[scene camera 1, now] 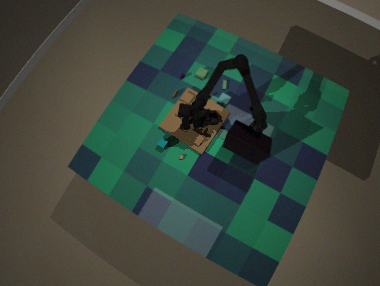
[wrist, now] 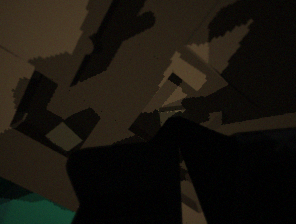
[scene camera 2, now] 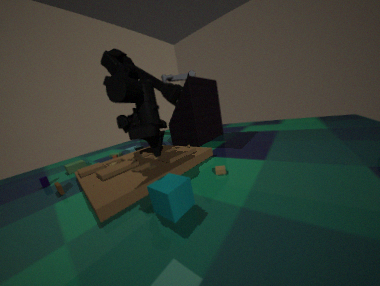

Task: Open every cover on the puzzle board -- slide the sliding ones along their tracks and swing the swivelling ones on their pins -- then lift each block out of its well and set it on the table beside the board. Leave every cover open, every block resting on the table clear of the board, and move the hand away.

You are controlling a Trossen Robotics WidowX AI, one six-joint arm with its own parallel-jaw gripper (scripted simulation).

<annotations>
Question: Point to a brown puzzle board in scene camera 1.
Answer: At 172, 124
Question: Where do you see a brown puzzle board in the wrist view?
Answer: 144, 66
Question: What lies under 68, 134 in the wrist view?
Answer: A pale block.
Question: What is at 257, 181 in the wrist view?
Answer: My gripper.
</annotations>
